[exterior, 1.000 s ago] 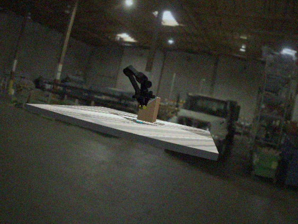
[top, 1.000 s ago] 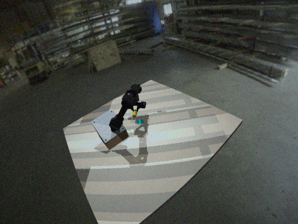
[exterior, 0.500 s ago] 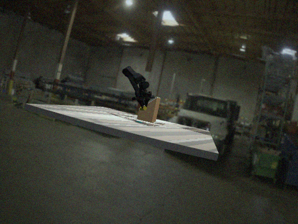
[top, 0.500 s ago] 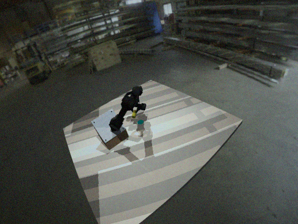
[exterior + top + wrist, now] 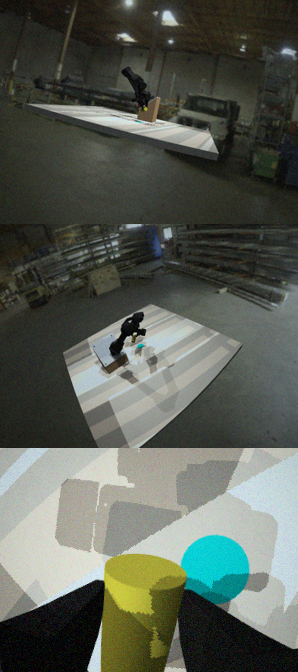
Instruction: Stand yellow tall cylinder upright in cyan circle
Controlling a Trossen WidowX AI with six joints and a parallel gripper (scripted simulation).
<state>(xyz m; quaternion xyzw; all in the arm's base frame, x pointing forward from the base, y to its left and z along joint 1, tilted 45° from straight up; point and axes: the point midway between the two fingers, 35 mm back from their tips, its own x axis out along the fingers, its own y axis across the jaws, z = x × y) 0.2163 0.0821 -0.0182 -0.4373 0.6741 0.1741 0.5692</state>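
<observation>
The cyan circle is 11 cm below my gripper tip, 2 cm to the right of it and 2 cm ahead of it. Also, from my gripper tip: yellow tall cylinder: 2 cm to the right, 1 cm below, 1 cm behind.
</observation>
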